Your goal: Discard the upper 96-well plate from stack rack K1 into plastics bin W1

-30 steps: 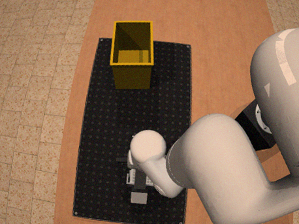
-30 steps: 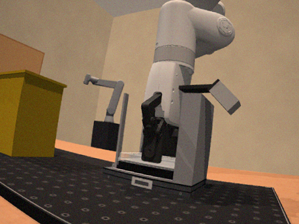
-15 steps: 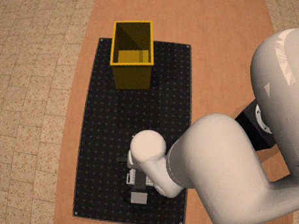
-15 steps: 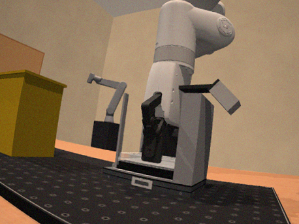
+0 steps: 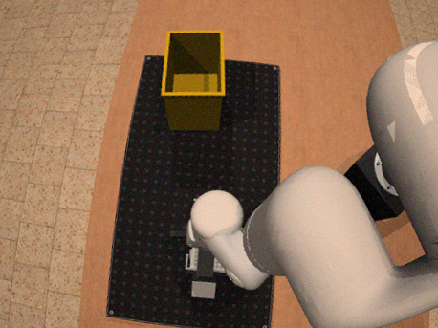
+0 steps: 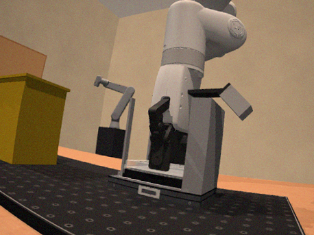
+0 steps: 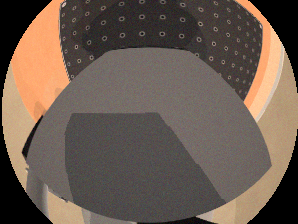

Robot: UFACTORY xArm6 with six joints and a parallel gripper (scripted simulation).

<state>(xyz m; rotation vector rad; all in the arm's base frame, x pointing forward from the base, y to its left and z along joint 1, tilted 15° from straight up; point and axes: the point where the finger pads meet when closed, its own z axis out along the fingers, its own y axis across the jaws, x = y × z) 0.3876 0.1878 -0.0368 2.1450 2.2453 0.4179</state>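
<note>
My hand is 2 cm above the dark plate. Also, from my hand: yellow bin W1: 10 cm ahead, 36 cm to the right, 4 cm above; then white 96-well plate: 1 cm below.
</note>
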